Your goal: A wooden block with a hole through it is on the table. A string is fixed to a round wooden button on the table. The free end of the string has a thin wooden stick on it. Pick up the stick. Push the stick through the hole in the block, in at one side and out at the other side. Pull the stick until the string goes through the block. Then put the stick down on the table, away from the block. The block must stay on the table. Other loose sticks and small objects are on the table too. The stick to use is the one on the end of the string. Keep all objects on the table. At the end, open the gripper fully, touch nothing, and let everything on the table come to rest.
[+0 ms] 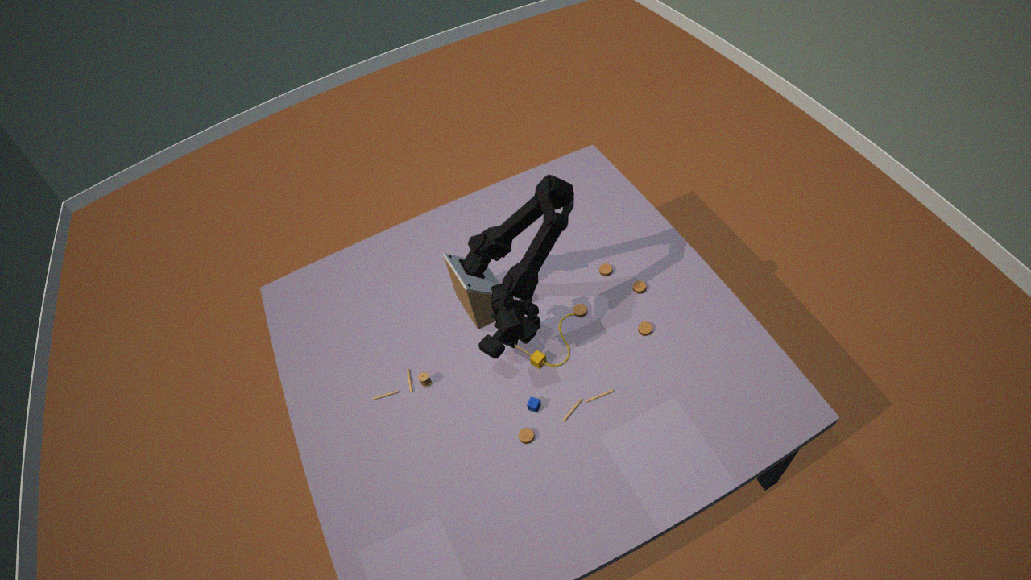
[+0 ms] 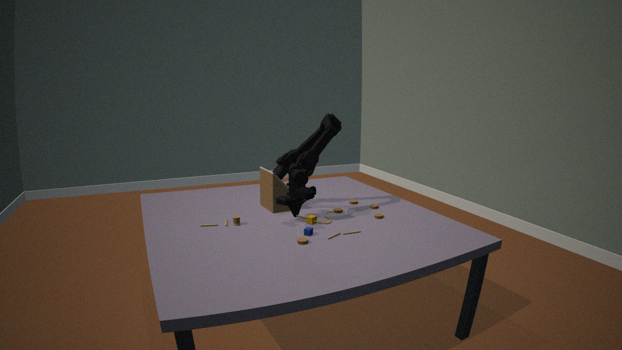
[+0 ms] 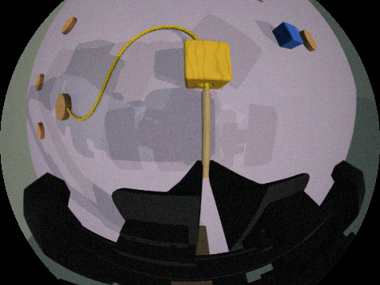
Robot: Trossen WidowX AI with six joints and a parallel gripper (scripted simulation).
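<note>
My gripper tip is now 80 mm short of the yellow block, 40 mm to the right of it and 10 mm below it. From my gripper tip the other things lie so: blue cube: 190 mm ahead, 30 mm to the right; then round wooden button: 20 mm behind, 210 mm to the left; then thin wooden stick: 40 mm ahead, 20 mm to the left, 10 mm above.
</note>
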